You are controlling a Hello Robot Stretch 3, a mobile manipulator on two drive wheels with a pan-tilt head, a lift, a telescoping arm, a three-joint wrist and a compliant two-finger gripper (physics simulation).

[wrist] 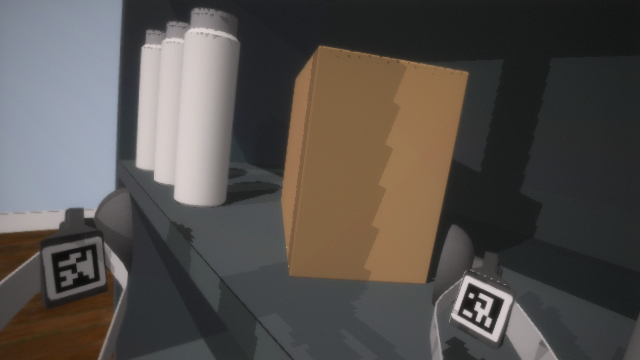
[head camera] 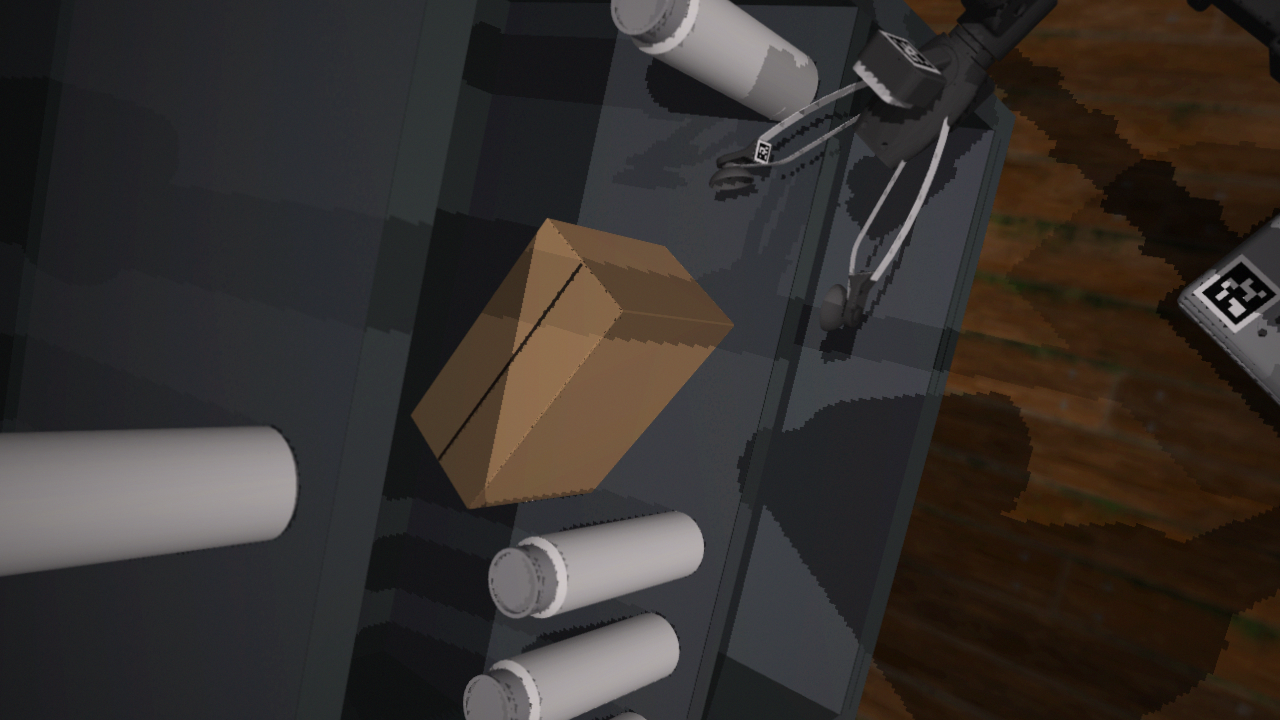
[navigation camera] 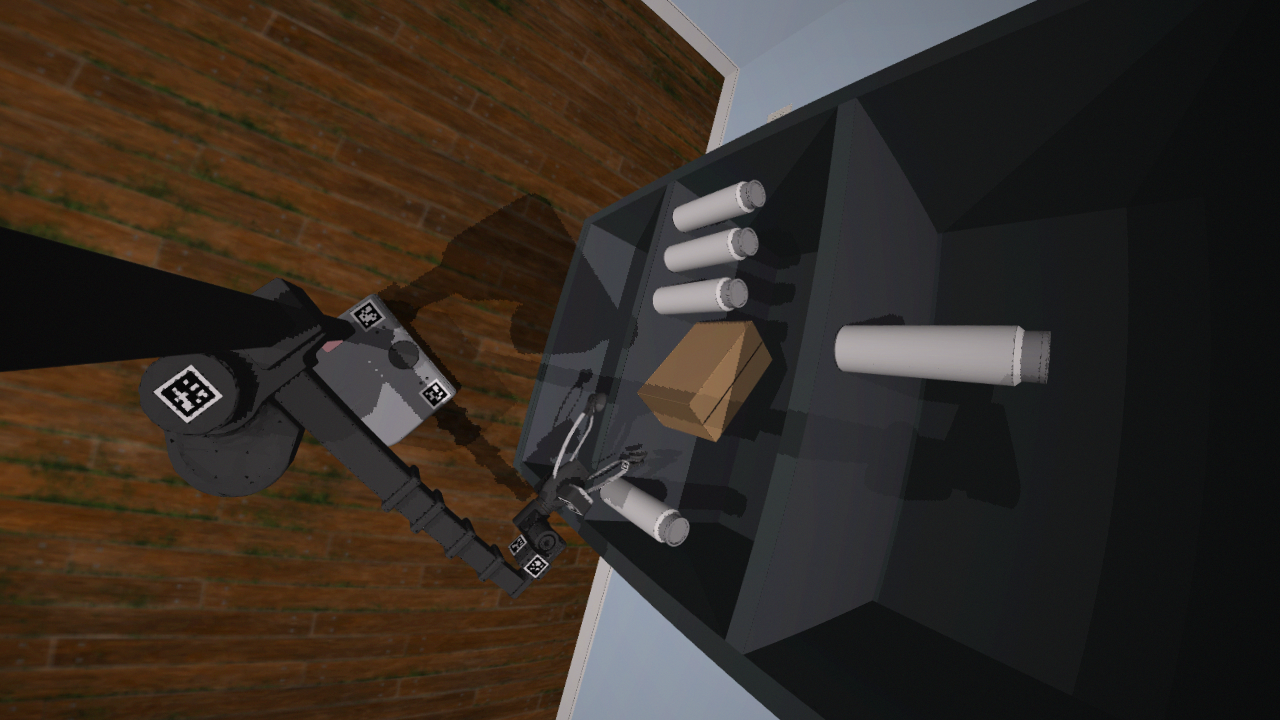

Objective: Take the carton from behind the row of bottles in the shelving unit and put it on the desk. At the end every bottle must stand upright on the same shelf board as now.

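Seen in the pictures: gripper, fingertip midpoint: (wrist: 290, 236) (head camera: 766, 256) (navigation camera: 625, 423); robot's base, origin of the base link: (navigation camera: 402, 353).
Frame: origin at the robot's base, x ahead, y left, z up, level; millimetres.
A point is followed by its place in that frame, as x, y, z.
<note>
The brown carton (head camera: 563, 376) {413, -351, 714} (navigation camera: 707, 380) {398, -348, 713} (wrist: 370, 170) {336, -404, 628} stands on a shelf board (head camera: 680, 394) {424, -341, 534} of the dark shelving unit. Three white bottles stand upright in a row at one side of it; the nearest bottle (head camera: 617, 559) {491, -213, 675} (navigation camera: 698, 295) {494, -207, 693} (wrist: 207, 120) {489, -236, 643} is close to the carton. A single bottle (head camera: 725, 58) {145, -454, 685} (navigation camera: 644, 512) {136, -456, 701} stands upright at the other side, beside my gripper. My gripper (head camera: 792, 246) {245, -348, 601} (navigation camera: 613, 428) {245, -348, 601} (wrist: 290, 236) {245, -348, 601} is open and empty at the board's front edge, its fingertips apart from the carton. In the wrist view the carton shows between the fingertips, farther off. The desk does not show.
A larger-looking white bottle (head camera: 143, 497) {416, -268, 1078} (navigation camera: 930, 353) {416, -269, 1116} stands on a higher board of the unit. The side panel (navigation camera: 662, 617) is close to the wrist and the single bottle. The robot's base (navigation camera: 393, 376) {-51, -27, 160} is on the wooden floor (navigation camera: 268, 161) {37, 624, 1} in front of the unit.
</note>
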